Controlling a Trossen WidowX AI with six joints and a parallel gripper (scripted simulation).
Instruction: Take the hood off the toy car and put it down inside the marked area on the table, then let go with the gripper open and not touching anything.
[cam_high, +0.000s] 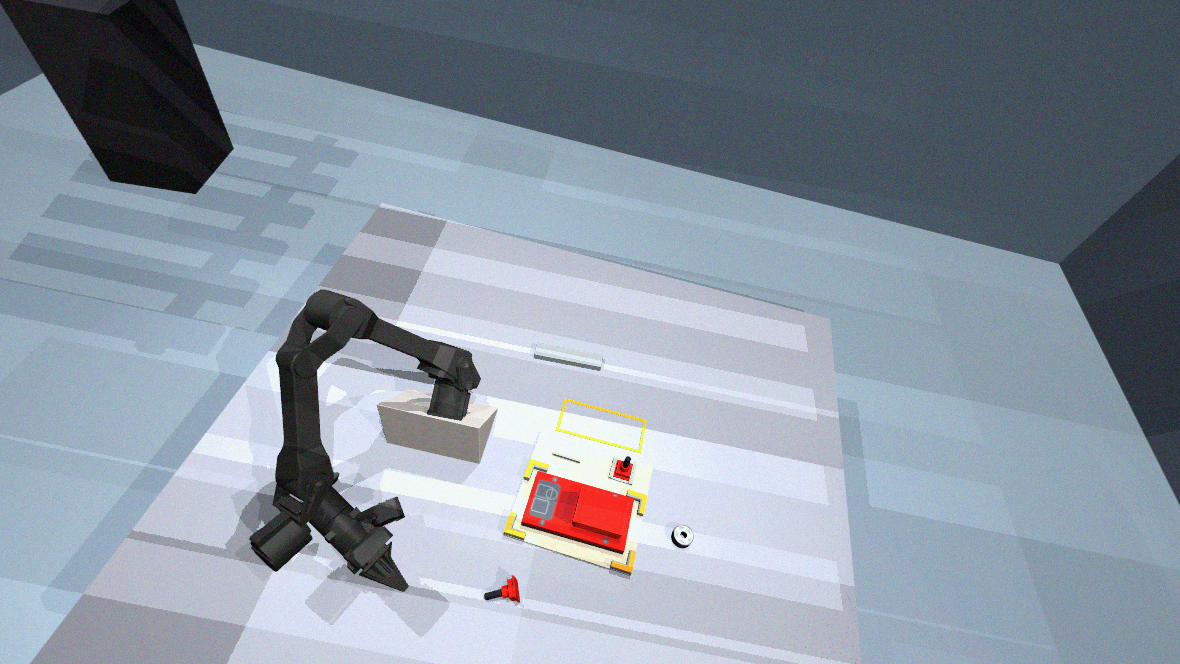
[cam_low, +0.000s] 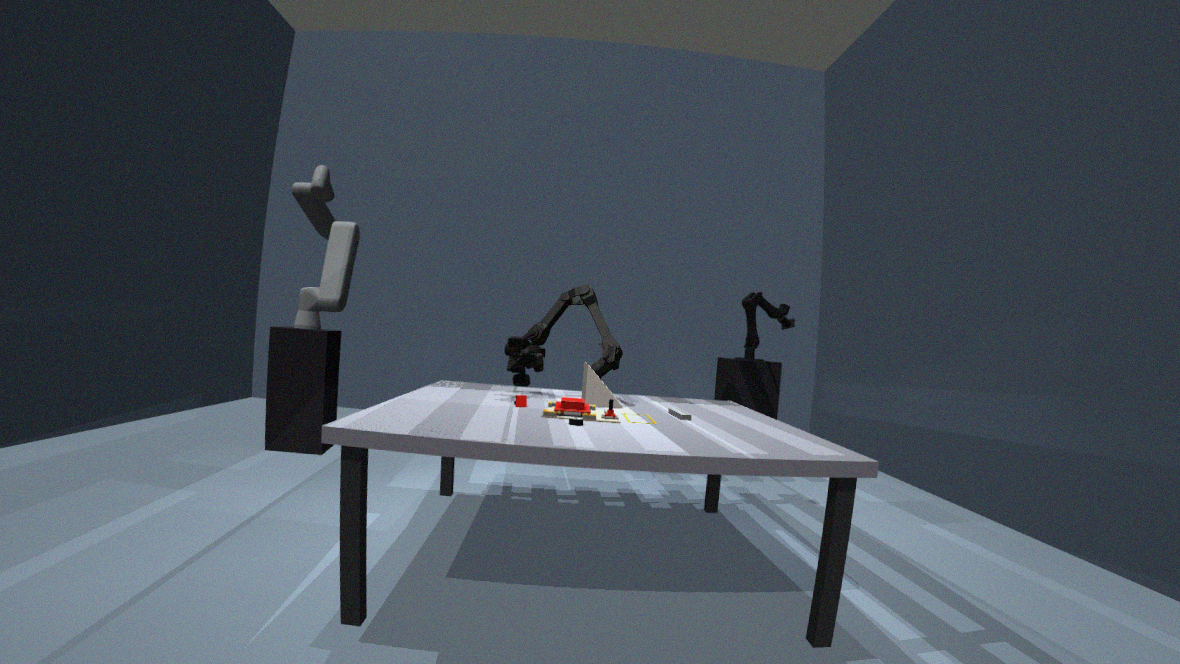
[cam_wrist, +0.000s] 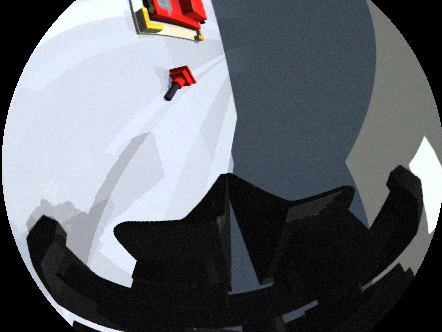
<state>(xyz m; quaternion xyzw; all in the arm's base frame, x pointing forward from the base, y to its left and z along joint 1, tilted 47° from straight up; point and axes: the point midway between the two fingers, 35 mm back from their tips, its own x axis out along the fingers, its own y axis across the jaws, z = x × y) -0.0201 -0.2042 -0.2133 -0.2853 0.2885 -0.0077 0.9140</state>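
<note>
The flat red hood lies 31 cm ahead of my gripper tip, 19 cm to the left of it and 6 cm below it. Round my gripper tip: small wheel 48 cm ahead, 17 cm to the left, 10 cm below.
</note>
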